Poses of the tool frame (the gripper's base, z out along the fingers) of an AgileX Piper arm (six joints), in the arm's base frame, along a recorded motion.
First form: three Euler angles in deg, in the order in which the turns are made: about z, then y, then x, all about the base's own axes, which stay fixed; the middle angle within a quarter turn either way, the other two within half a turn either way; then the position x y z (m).
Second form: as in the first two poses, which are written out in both.
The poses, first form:
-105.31 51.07 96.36 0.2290 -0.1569 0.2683
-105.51 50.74 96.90 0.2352 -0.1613 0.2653
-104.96 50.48 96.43 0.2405 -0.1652 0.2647
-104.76 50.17 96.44 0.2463 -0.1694 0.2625
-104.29 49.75 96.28 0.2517 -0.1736 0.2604
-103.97 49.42 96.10 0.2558 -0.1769 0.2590
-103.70 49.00 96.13 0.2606 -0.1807 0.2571
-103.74 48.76 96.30 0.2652 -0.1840 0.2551
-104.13 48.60 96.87 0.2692 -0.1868 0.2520
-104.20 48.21 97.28 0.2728 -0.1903 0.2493
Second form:
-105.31 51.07 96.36 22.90 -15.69 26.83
-105.51 50.74 96.90 23.52 -16.13 26.53
-104.96 50.48 96.43 24.05 -16.52 26.47
-104.76 50.17 96.44 24.63 -16.94 26.25
-104.29 49.75 96.28 25.17 -17.36 26.04
-103.97 49.42 96.10 25.58 -17.69 25.90
-103.70 49.00 96.13 26.06 -18.07 25.71
-103.74 48.76 96.30 26.52 -18.40 25.51
-104.13 48.60 96.87 26.92 -18.68 25.20
-104.20 48.21 97.28 27.28 -19.03 24.93

